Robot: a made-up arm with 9 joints. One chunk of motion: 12 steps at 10 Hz.
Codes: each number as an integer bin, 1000 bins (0 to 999) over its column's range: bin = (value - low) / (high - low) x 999, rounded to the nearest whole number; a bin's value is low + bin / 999 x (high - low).
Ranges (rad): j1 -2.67..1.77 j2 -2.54..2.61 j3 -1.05..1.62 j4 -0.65..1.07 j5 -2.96..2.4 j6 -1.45..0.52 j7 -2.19..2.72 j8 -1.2..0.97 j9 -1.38..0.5
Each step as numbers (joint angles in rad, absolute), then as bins.
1 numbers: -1.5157 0.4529 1.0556 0.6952 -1.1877 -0.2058 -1.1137 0.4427 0.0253
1 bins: 260 581 788 781 330 631 219 756 747
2 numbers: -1.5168 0.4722 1.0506 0.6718 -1.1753 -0.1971 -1.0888 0.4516 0.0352
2 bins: 259 584 786 768 333 635 224 760 752
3 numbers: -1.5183 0.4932 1.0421 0.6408 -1.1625 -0.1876 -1.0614 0.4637 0.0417
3 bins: 259 588 783 750 335 640 230 766 755
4 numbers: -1.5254 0.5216 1.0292 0.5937 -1.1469 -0.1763 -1.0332 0.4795 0.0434
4 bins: 258 594 778 722 338 646 235 773 756
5 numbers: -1.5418 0.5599 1.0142 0.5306 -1.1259 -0.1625 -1.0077 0.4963 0.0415
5 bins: 254 601 772 686 342 653 241 781 755
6 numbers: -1.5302 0.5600 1.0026 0.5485 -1.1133 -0.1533 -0.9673 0.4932 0.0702
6 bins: 256 601 768 696 344 658 249 779 771
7 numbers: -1.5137 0.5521 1.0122 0.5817 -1.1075 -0.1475 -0.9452 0.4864 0.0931
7 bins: 260 600 772 715 345 661 253 776 783
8 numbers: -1.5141 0.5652 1.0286 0.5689 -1.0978 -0.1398 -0.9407 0.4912 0.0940
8 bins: 260 602 778 708 347 664 254 779 783
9 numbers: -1.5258 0.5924 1.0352 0.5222 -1.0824 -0.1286 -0.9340 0.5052 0.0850
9 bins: 257 608 780 681 350 670 256 785 778
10 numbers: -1.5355 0.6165 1.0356 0.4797 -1.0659 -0.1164 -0.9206 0.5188 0.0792
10 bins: 255 612 780 656 353 676 258 791 775
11 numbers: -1.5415 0.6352 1.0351 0.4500 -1.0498 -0.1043 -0.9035 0.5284 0.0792
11 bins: 254 616 780 639 356 682 262 796 775
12 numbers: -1.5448 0.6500 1.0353 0.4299 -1.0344 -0.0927 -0.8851 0.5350 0.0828
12 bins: 253 619 780 627 359 688 265 799 777
